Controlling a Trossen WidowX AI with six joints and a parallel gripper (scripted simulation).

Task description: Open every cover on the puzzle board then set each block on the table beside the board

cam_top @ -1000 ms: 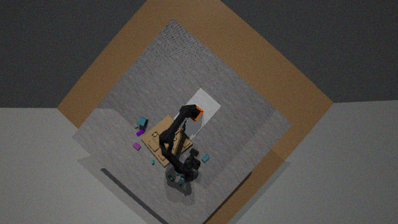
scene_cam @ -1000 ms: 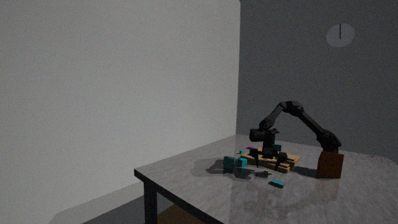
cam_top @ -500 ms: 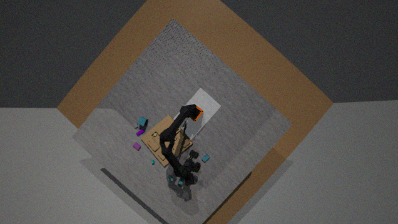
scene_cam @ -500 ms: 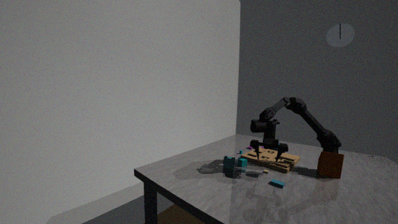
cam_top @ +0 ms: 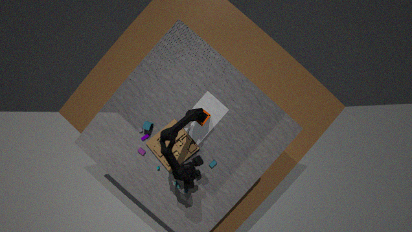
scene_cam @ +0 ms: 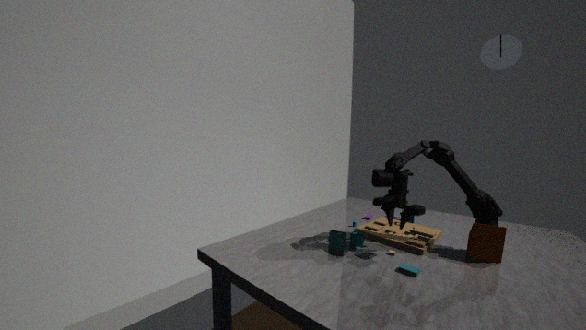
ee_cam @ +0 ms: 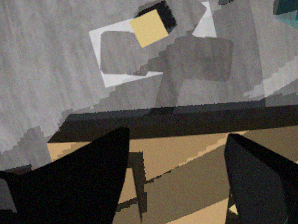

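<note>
My gripper tip is now 1 cm short of the tan puzzle board, 17 cm to the left of it and 7 cm above it. The rest, counted from my gripper tip: flat teal block: 7 cm behind, 15 cm to the left, 8 cm below.
</note>
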